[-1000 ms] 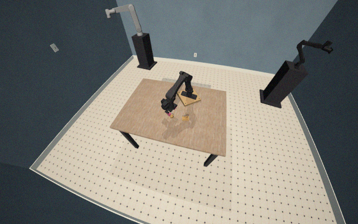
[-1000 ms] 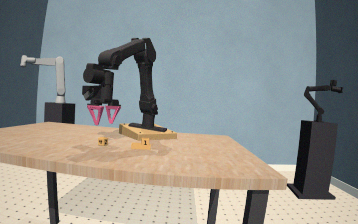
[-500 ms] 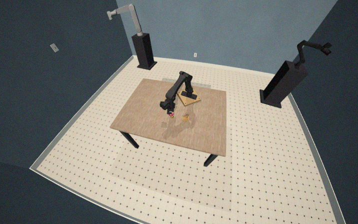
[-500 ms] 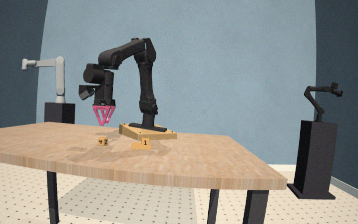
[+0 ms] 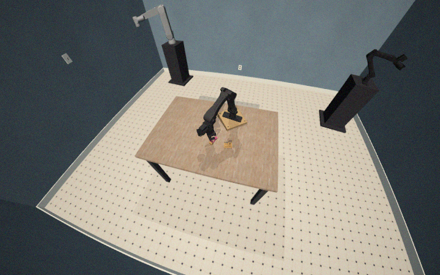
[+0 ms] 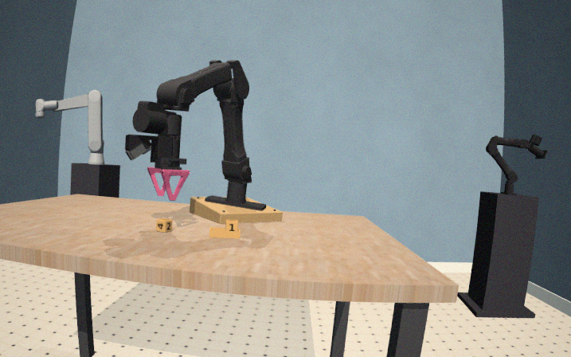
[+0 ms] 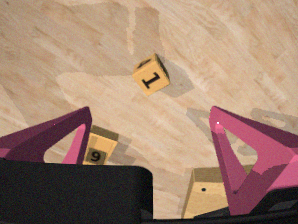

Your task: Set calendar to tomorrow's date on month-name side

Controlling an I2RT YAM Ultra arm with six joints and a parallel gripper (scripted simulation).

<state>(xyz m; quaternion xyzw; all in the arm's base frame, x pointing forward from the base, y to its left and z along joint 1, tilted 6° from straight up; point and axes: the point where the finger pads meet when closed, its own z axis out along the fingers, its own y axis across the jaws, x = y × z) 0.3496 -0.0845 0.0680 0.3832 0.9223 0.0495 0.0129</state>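
Now: hand 8 cm above the digit cube. From my hand the other things lie so: tan tray 15 cm to the left, 8 cm below, 3 cm behind.
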